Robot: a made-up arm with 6 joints. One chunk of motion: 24 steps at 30 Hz.
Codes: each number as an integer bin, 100 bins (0 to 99) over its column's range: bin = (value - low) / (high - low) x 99, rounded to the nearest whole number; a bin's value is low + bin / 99 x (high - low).
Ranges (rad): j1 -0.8..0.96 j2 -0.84..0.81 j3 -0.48..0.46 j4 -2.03..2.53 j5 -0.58..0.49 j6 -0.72..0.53
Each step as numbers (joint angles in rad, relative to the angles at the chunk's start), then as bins.
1 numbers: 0.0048 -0.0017 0.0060 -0.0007 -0.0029 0.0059
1 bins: 45 50 51 44 53 57
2 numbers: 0.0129 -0.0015 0.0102 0.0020 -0.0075 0.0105
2 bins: 46 50 52 44 53 58
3 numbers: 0.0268 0.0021 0.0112 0.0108 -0.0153 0.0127
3 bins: 47 51 52 44 52 58
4 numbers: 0.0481 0.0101 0.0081 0.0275 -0.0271 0.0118
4 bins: 48 51 51 45 51 58
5 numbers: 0.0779 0.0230 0.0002 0.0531 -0.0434 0.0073
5 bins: 49 52 51 45 50 58
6 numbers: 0.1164 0.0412 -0.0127 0.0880 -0.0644 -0.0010
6 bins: 52 53 49 46 48 57
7 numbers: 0.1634 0.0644 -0.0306 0.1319 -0.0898 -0.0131
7 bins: 54 54 47 47 45 56
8 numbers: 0.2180 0.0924 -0.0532 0.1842 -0.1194 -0.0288
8 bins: 57 56 45 48 43 55
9 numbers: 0.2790 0.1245 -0.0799 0.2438 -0.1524 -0.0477
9 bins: 61 58 42 49 40 53
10 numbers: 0.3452 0.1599 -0.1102 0.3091 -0.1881 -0.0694
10 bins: 64 60 39 51 36 52
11 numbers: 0.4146 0.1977 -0.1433 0.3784 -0.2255 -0.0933
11 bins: 68 62 35 52 33 50
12 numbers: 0.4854 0.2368 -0.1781 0.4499 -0.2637 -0.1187
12 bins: 72 65 32 54 29 48
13 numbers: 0.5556 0.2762 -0.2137 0.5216 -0.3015 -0.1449
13 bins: 76 67 28 55 26 46
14 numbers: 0.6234 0.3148 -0.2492 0.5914 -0.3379 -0.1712
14 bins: 80 69 24 57 22 43
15 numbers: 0.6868 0.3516 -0.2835 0.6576 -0.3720 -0.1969
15 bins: 84 71 21 58 19 41
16 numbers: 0.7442 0.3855 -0.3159 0.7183 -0.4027 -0.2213
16 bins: 87 74 17 60 16 39
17 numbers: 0.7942 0.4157 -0.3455 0.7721 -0.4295 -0.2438
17 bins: 90 75 14 61 14 38
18 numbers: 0.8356 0.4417 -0.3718 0.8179 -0.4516 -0.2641
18 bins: 92 77 11 62 12 36
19 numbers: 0.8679 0.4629 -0.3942 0.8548 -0.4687 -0.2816
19 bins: 94 78 9 63 10 35
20 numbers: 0.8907 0.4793 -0.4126 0.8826 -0.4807 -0.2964
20 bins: 95 79 7 63 9 34
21 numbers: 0.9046 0.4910 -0.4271 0.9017 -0.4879 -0.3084
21 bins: 96 80 6 64 9 33
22 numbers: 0.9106 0.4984 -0.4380 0.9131 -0.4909 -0.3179
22 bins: 96 80 4 64 8 32
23 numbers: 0.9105 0.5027 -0.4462 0.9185 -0.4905 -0.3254
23 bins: 96 81 4 64 8 31
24 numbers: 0.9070 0.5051 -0.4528 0.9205 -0.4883 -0.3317
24 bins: 96 81 3 64 8 31
